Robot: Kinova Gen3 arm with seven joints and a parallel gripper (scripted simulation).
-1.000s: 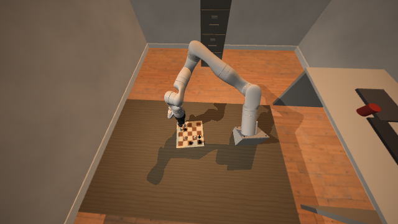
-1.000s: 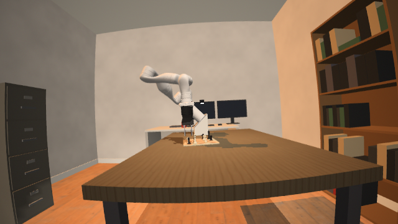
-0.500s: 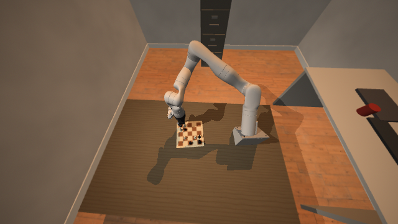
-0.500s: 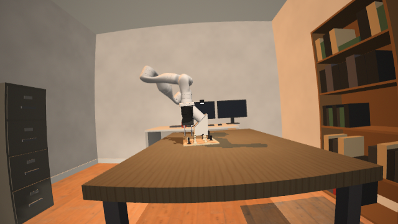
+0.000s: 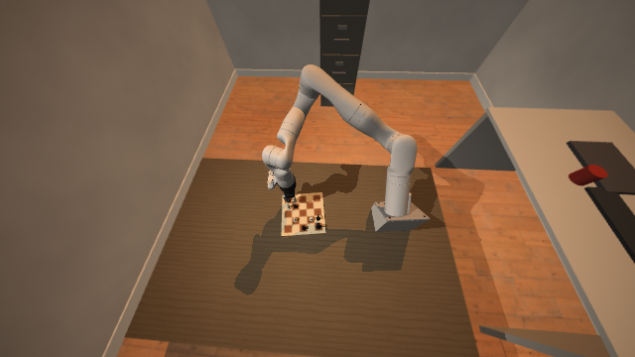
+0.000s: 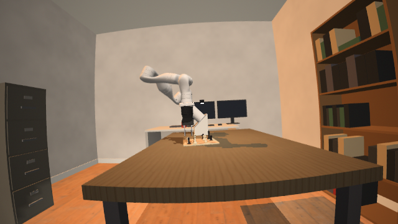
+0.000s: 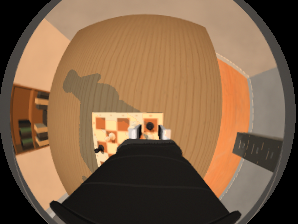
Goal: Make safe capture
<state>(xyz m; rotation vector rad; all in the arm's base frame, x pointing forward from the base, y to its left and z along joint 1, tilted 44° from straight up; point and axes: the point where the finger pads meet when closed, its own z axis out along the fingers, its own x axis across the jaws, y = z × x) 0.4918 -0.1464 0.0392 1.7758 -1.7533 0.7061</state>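
Right now my hand is 5 cm above the black chess piece. Round my hand: small chessboard 8 cm behind, 7 cm to the left, 7 cm below.
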